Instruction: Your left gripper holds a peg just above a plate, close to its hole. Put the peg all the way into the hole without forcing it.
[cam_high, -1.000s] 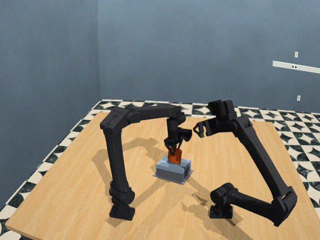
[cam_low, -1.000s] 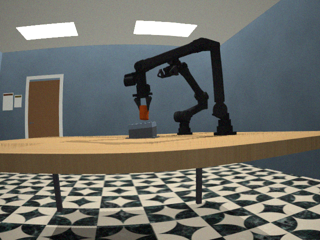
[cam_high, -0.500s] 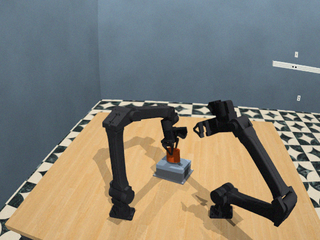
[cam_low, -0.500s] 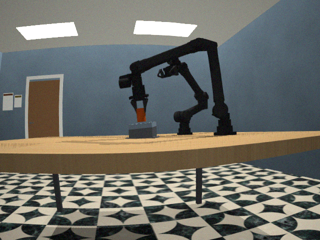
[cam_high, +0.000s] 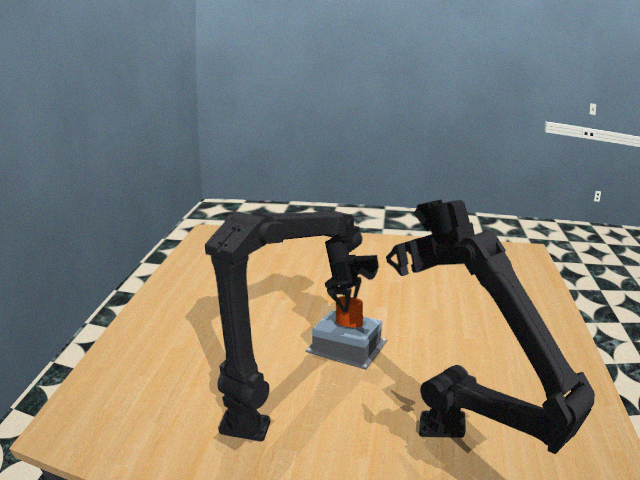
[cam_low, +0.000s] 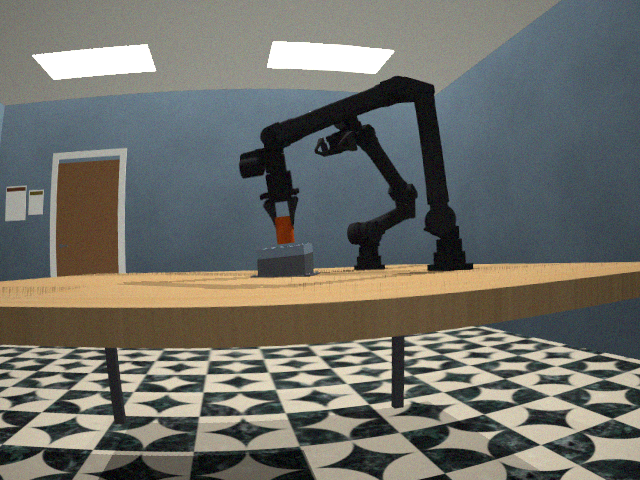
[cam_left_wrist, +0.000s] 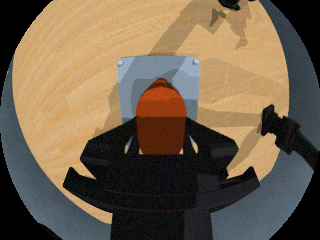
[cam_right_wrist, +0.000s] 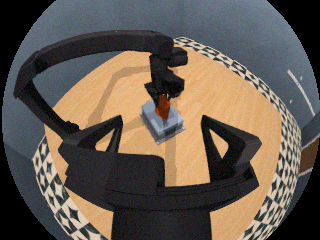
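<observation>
My left hand is 8 cm above the grey-blue plate. The rest, counted from my left hand: orange peg (2 cm below).
</observation>
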